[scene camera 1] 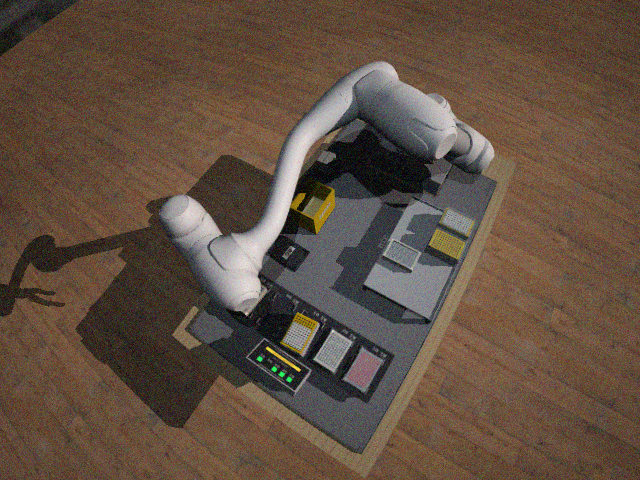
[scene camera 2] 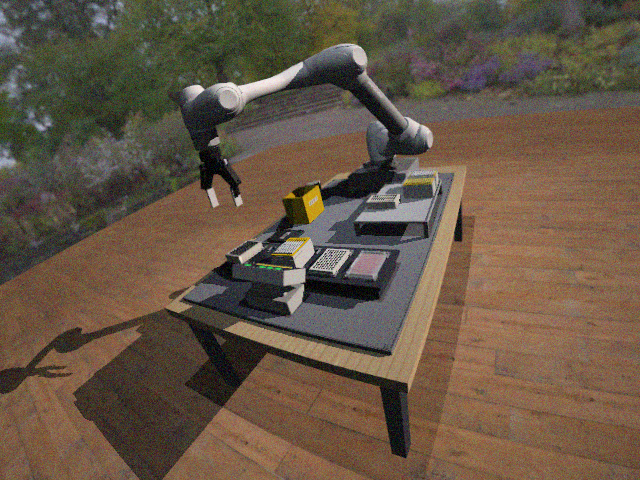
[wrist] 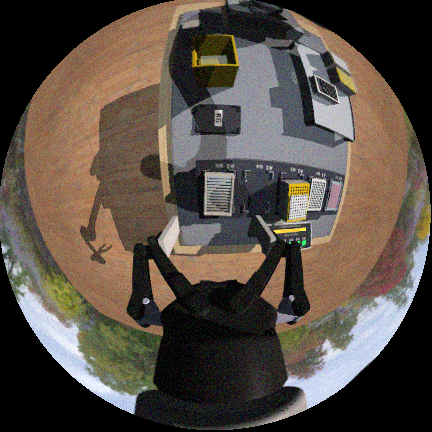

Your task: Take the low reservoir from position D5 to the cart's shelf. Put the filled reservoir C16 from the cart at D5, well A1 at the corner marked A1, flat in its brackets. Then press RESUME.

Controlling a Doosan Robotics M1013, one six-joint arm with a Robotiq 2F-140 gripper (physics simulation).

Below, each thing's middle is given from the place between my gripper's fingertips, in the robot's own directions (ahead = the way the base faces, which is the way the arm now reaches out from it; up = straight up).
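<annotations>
A grey cart shelf [scene camera 1: 422, 290] is 44 cm behind my hand, and it is also 53 cm to the left of my hand and 20 cm below it. The yellow waste bin [scene camera 2: 304, 204] is 44 cm behind my hand as well, 5 cm to the left of it and 19 cm below it. That leaves the black block marked RG [scene camera 1: 286, 251], which I find 24 cm behind my hand, 4 cm to the left of it and 25 cm below it.
</annotations>
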